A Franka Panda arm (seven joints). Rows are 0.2 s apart.
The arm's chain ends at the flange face. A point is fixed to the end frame.
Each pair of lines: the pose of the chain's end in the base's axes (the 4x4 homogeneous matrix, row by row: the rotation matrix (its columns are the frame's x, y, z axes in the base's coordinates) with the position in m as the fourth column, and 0 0 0 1 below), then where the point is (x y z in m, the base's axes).
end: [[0.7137 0.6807 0.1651 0.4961], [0.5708 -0.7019 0.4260 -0.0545], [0.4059 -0.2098 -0.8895 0.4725], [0 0 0 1]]
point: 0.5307 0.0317 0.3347
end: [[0.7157 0.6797 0.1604 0.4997], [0.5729 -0.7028 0.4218 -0.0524], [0.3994 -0.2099 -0.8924 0.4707], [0 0 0 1]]
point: 0.5336 0.0331 0.3323
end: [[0.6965 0.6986 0.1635 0.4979], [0.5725 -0.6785 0.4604 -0.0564], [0.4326 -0.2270 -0.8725 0.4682], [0 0 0 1]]
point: 0.5318 0.0353 0.3338
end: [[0.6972 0.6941 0.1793 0.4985], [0.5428 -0.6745 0.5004 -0.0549], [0.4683 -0.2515 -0.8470 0.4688], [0 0 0 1]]
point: 0.5351 0.0428 0.3395
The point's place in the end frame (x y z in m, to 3 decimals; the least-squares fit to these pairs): 0.018 -0.008 0.165
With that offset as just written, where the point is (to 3 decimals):
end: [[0.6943 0.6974 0.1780 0.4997], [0.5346 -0.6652 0.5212 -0.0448], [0.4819 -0.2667 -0.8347 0.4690], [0 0 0 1]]
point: 0.536 0.056 0.342
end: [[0.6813 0.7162 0.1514 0.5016], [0.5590 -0.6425 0.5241 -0.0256], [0.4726 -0.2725 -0.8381 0.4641], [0 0 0 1]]
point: 0.533 0.076 0.337
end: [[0.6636 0.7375 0.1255 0.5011], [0.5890 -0.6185 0.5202 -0.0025], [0.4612 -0.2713 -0.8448 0.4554], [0 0 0 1]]
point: 0.528 0.099 0.326
